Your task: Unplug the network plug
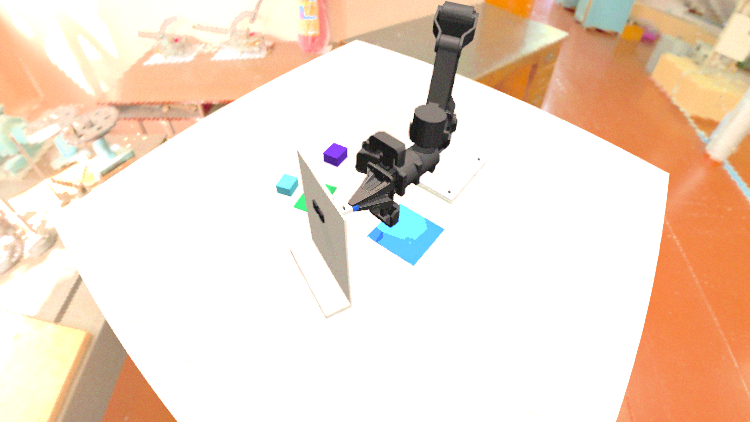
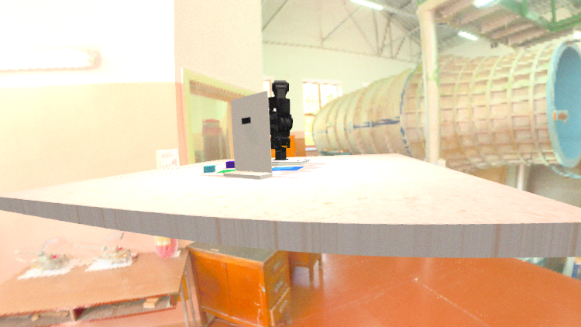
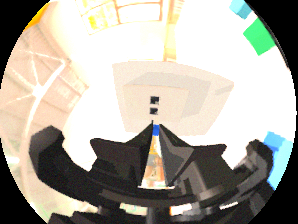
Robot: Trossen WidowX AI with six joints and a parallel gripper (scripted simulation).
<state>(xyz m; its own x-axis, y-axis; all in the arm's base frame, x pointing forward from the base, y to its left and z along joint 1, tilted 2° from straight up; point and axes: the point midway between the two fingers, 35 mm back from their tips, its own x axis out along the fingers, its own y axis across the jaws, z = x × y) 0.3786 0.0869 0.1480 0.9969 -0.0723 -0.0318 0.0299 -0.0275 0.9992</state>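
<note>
Now: gripper tip 17 cm above the blue marked square, 14 cm past it and 3 cm to the right of it. From my gripper tip the other things lie so: upright panel 6 cm below, 5 cm ahead, 3 cm to the right.
</note>
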